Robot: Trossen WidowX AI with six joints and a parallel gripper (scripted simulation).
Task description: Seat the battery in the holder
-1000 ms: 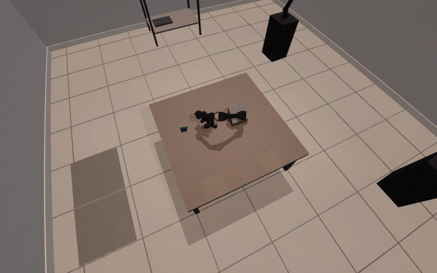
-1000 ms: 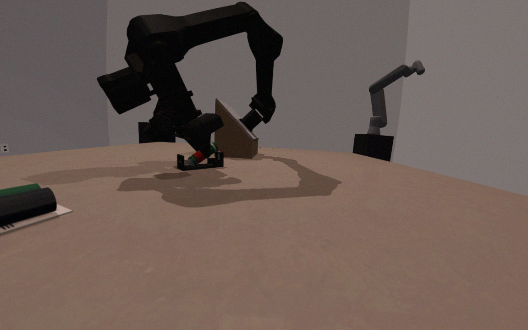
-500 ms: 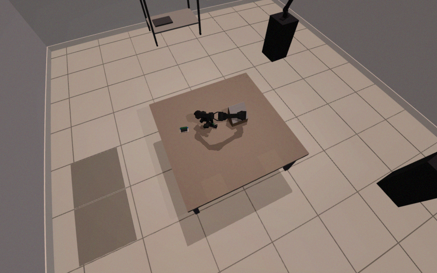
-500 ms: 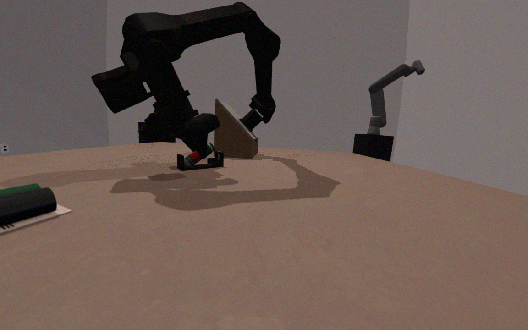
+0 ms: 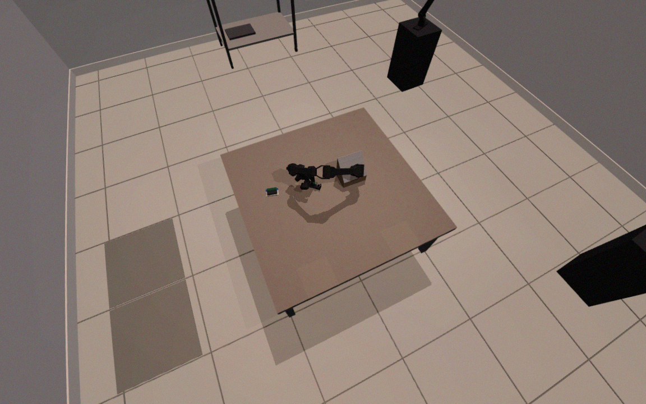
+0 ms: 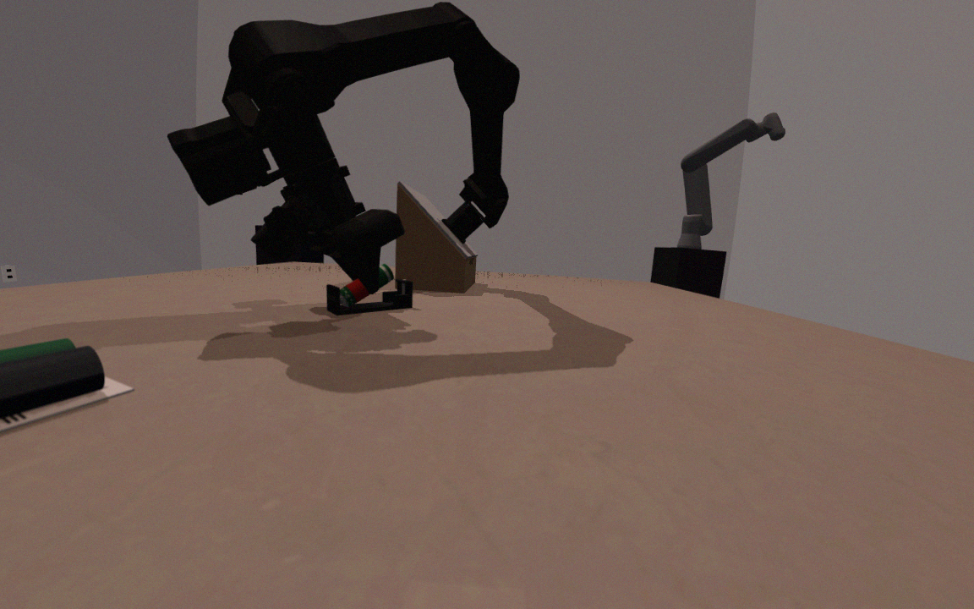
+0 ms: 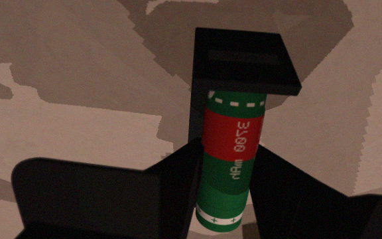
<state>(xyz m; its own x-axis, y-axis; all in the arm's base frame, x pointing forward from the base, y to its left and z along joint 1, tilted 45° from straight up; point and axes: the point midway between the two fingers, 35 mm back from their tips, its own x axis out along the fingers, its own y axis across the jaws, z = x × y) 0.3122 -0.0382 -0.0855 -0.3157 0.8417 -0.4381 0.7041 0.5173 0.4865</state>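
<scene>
My gripper tip is now 10 mm below the battery.
</scene>
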